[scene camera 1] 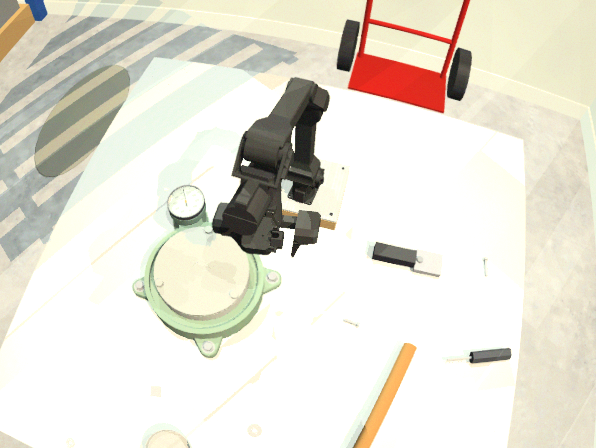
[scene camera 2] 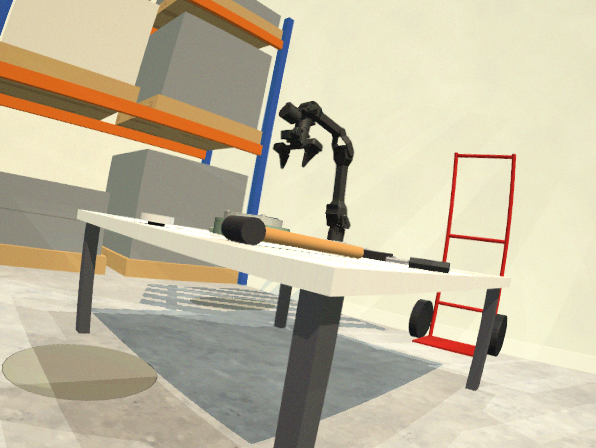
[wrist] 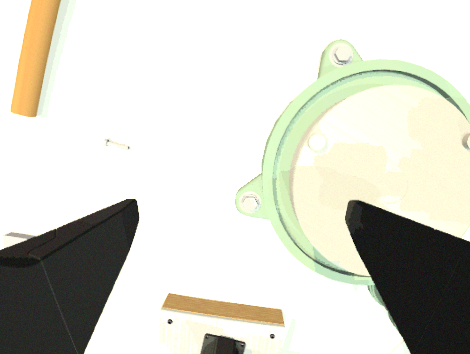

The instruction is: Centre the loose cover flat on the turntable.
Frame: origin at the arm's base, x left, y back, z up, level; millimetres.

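Where they show: gripper, fingertip midpoint: (scene camera 1: pixel 268 253) (scene camera 2: pixel 292 167) (wrist: pixel 243 209); arm's base, link origin: (scene camera 1: pixel 303 192) (wrist: pixel 221 352).
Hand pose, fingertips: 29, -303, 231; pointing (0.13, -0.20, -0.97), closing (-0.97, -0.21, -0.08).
Observation:
Things, the pixels of their top centre, and the offset from my fingertips, as dx, dy, dz. "pt": a spot on its surface instead.
- round beige disc, top centre: (wrist: pixel 395 188) (scene camera 1: pixel 199 267) (scene camera 2: pixel 254 214) -165, -12, -175
- dial gauge, surface spot: (scene camera 1: pixel 186 202) pt -270, +130, -169
- mallet, surface spot: (scene camera 2: pixel 243 230) pt +358, -393, -242
- orange handle, surface spot: (scene camera 1: pixel 390 390) pt +334, -115, -232
- scraper, top centre: (scene camera 1: pixel 409 255) (scene camera 2: pixel 386 252) +280, +236, -242
- screwdriver, top centre: (scene camera 1: pixel 481 355) (scene camera 2: pixel 418 258) +532, +39, -243
- small screw, top centre: (wrist: pixel 113 145) (scene camera 1: pixel 352 321) +198, +26, -258
- round pale item, surface spot: (scene camera 1: pixel 167 440) pt -87, -409, -261
A round beige disc (scene camera 1: pixel 200 270) (scene camera 2: pixel 267 220) (wrist: pixel 400 120) with small round knobs, which looks to be the cover, lies inside the green round turntable housing (scene camera 1: pixel 210 328) (wrist: pixel 268 165). The gap to the green rim is wider towards the lower right in scene camera 1, and on the left in the wrist view. I cannot tell whether it lies quite flat. My gripper (scene camera 1: pixel 284 250) (scene camera 2: pixel 294 166) (wrist: pixel 243 209) is open and empty, high above the table. One finger overlaps the disc in the wrist view; the other is over the table beside the housing. The arm hides the housing's back right edge in scene camera 1.
A dial gauge (scene camera 1: pixel 186 202) stands at the housing's back. Bolted lugs stick out around the housing. A mallet (scene camera 2: pixel 243 230) with an orange handle (scene camera 1: pixel 390 390), a scraper (scene camera 1: pixel 395 254), a screwdriver (scene camera 1: pixel 490 355), a small screw (scene camera 1: pixel 351 321) and a round pale item (scene camera 1: pixel 167 440) lie around the table.

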